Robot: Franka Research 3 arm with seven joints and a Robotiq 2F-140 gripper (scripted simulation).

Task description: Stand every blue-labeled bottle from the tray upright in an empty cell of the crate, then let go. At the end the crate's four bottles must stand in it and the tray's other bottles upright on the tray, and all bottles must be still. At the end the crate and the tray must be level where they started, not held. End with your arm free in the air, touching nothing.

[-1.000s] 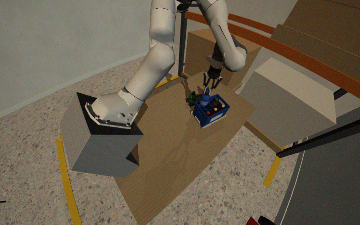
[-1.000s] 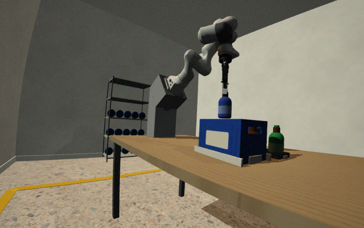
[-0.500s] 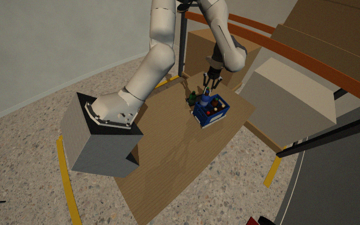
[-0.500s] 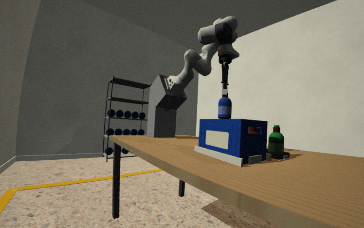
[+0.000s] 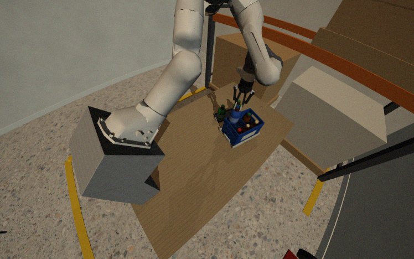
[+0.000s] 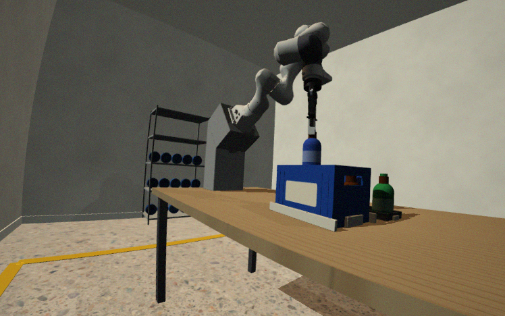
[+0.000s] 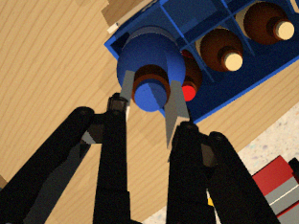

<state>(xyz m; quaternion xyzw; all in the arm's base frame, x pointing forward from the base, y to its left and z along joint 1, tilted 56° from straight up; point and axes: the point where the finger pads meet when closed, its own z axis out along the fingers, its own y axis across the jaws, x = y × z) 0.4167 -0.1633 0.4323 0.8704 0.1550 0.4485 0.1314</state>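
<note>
My hand is 9 cm above the blue-labeled bottle. From my hand the other things lie so: dark tray: 18 cm ahead, 11 cm to the left, 32 cm below; then crate: 6 cm ahead, 8 cm to the right, 25 cm below.
</note>
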